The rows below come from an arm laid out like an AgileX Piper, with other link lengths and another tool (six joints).
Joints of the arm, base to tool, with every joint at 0 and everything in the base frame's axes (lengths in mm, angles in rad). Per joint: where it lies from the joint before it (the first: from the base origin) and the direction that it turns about. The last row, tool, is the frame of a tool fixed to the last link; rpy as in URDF.
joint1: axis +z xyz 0 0 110.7
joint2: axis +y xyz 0 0 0
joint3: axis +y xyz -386.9 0 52.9
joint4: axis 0.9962 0 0.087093 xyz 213.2 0 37.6
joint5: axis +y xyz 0 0 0
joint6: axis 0.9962 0 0.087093 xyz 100.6 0 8.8
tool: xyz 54.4 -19 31.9 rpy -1.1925 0.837 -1.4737
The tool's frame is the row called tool.
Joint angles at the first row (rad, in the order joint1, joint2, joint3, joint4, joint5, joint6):
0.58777, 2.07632, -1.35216, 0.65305, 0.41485, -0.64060
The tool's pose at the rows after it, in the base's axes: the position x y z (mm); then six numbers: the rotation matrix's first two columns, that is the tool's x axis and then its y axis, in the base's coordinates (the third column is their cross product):
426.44 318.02 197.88 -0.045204 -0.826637 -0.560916 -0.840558 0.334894 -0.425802
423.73 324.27 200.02 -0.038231 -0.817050 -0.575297 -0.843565 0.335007 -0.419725
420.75 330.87 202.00 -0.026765 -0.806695 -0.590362 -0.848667 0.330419 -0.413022
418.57 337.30 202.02 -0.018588 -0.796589 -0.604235 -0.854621 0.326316 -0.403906
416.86 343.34 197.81 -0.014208 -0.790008 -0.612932 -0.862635 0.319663 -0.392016
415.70 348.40 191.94 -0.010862 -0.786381 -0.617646 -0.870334 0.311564 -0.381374
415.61 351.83 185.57 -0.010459 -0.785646 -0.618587 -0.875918 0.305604 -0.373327
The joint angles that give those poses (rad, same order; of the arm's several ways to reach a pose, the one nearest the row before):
0.60019, 2.07633, -1.35601, 0.67915, 0.41021, -0.65309
0.60988, 2.07632, -1.35980, 0.71393, 0.41062, -0.67755
0.61875, 2.07704, -1.36378, 0.75709, 0.41468, -0.71458
0.62628, 2.08212, -1.36872, 0.80115, 0.41966, -0.75178
0.63290, 2.09403, -1.37162, 0.84288, 0.42444, -0.78859
0.63803, 2.10818, -1.37336, 0.87812, 0.42841, -0.82227
0.64101, 2.12260, -1.37507, 0.90149, 0.43003, -0.84544

